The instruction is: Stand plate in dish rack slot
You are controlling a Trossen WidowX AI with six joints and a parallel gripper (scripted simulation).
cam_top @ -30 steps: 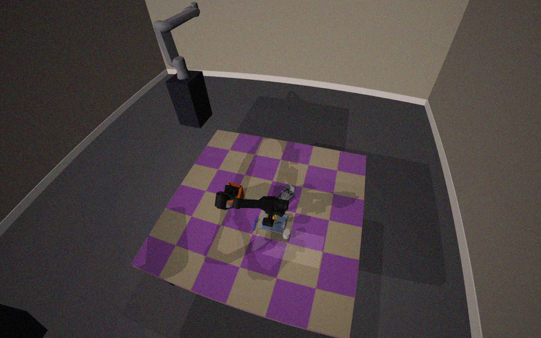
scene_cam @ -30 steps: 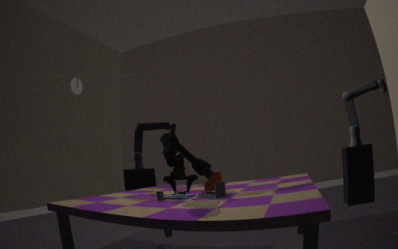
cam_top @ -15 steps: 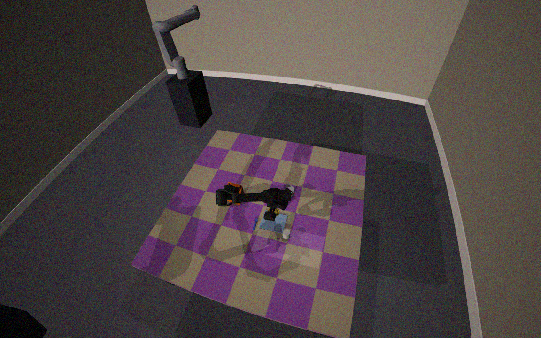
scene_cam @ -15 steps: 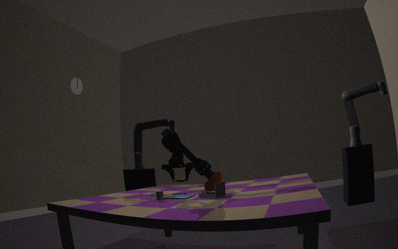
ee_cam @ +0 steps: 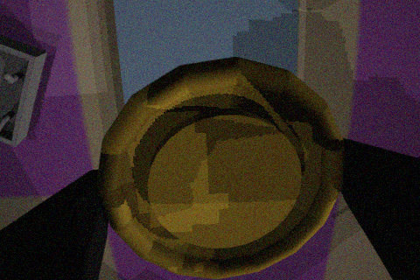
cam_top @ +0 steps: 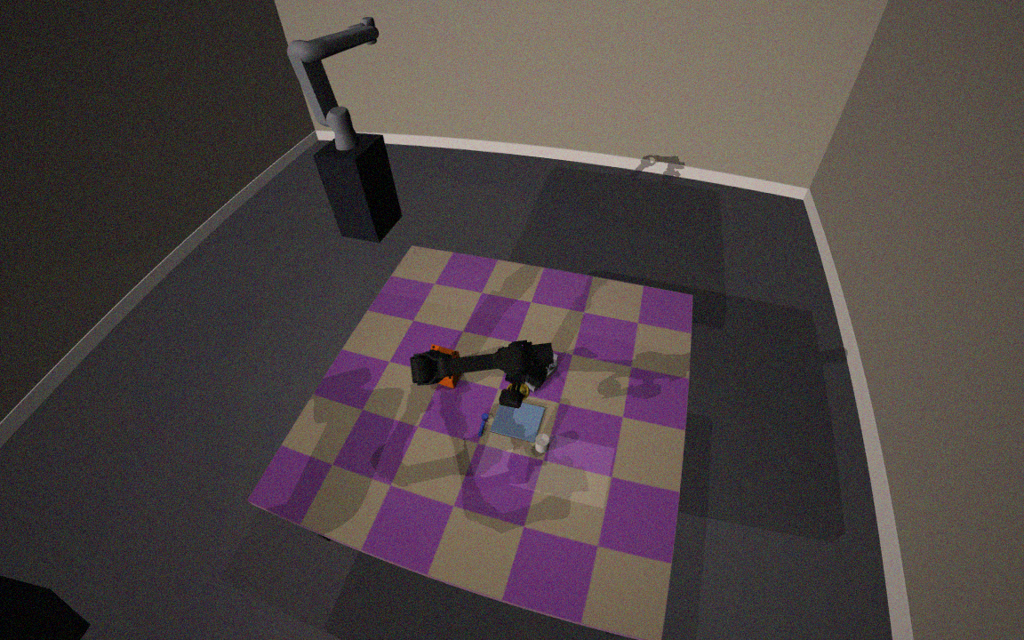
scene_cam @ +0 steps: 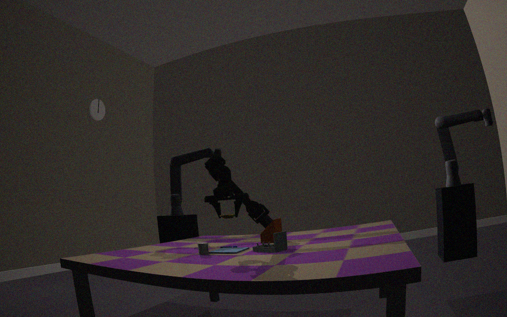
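Now: the grey dish rack 1 cm ahead of my gripper tip, 18 cm to the left of it and 13 cm below it. The rest, counted from my gripper tip: white cup (10 cm ahead, 8 cm to the right, 13 cm below); yellow plate (1 cm above); blue mat (1 cm to the right, 15 cm below).
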